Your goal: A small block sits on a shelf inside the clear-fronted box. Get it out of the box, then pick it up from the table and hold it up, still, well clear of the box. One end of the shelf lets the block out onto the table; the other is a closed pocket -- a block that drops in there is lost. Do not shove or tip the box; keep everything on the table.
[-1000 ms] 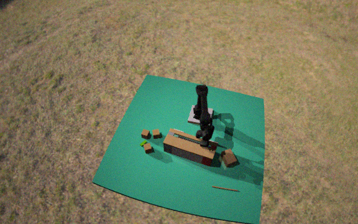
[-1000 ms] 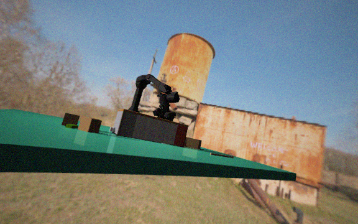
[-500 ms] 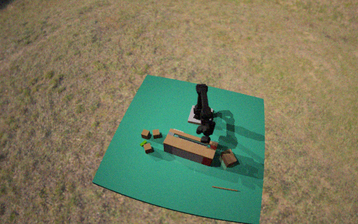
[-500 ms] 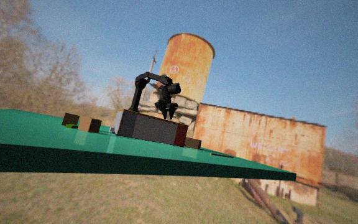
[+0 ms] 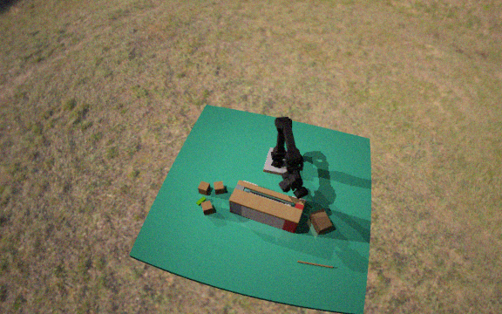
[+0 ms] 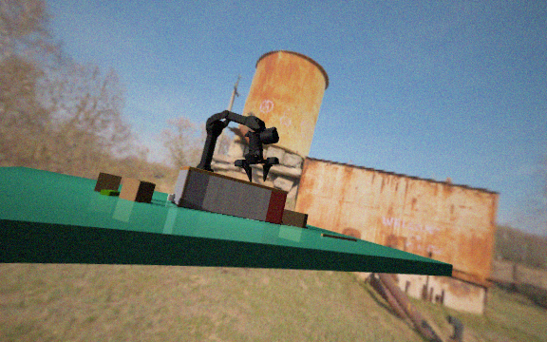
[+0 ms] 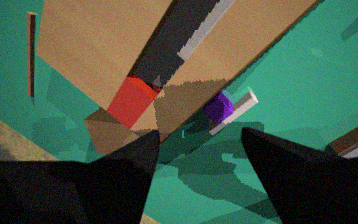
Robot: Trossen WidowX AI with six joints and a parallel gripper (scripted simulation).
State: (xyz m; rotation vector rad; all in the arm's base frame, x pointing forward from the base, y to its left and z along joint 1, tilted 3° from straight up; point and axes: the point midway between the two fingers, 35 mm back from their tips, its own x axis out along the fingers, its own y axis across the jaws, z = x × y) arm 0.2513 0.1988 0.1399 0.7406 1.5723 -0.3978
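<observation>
The purple block lies 130 mm below my gripper tip, 40 mm behind it and 20 mm to the left of it. From my gripper tip the other things lie so: thin stick: 280 mm ahead, 250 mm to the left, 140 mm below; brown block: 190 mm to the left, 120 mm below, 30 mm ahead; box: 120 mm to the right, 90 mm below, 50 mm ahead.
</observation>
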